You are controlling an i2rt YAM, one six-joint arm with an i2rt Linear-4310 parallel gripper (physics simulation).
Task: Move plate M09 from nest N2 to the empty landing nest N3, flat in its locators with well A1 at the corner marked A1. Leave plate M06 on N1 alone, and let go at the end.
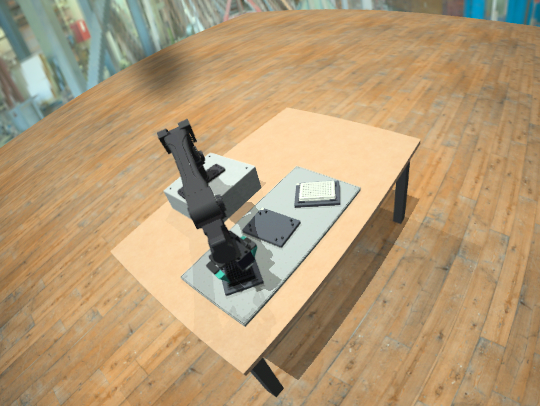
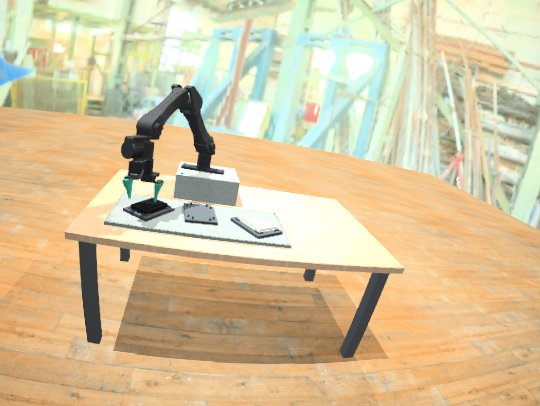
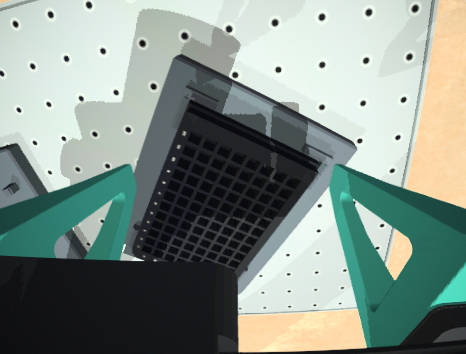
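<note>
A black well plate [image 1: 242, 272] [image 2: 149, 205] [image 3: 220, 200] sits in a dark nest [image 1: 245, 288] [image 2: 145, 216] [image 3: 165, 95] at one end of the grey board. Small white marks run along one long side; I cannot read them. My gripper [image 1: 237, 264] [image 2: 143, 200] [image 3: 232, 175] is open above this plate, a finger out beyond each side, touching neither side. The empty nest [image 1: 272, 228] [image 2: 200, 214] [image 3: 7, 166], with small dark locators near its corners, lies mid-board. A white well plate [image 1: 317, 190] [image 2: 256, 223] sits in the far nest [image 1: 318, 204]. No nest or plate names are readable.
The perforated grey board [image 1: 290, 260] [image 2: 180, 230] [image 3: 300, 45] lies on the wooden table [image 1: 320, 130] [image 2: 320, 220]. The arm stands on a grey box [image 1: 240, 192] [image 2: 206, 189] behind the board, near the empty nest.
</note>
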